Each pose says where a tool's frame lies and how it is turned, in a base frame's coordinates. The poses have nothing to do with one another.
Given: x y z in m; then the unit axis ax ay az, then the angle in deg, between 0 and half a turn.
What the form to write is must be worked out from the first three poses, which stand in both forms.
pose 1, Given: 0.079 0.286 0.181 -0.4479 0.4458 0.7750 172.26
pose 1, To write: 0.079 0.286 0.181 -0.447 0.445 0.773 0.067
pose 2, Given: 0.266 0.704 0.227 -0.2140 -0.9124 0.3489 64.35
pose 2, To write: 0.266 0.704 0.227 -0.114 -0.486 0.186 0.846
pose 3, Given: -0.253 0.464 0.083 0.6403 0.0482 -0.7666 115.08
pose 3, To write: -0.253 0.464 0.083 0.540 0.041 -0.647 0.537
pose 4, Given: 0.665 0.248 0.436 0.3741 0.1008 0.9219 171.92
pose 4, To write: 0.665 0.248 0.436 0.373 0.101 0.920 0.070
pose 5, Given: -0.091 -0.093 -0.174 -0.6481 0.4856 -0.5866 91.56
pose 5, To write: -0.091 -0.093 -0.174 -0.464 0.348 -0.420 0.697
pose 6, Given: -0.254 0.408 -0.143 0.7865 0.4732 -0.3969 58.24
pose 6, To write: -0.254 0.408 -0.143 0.383 0.230 -0.193 0.874
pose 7, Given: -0.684 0.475 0.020 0.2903 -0.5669 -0.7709 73.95
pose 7, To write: -0.684 0.475 0.020 0.175 -0.341 -0.464 0.799
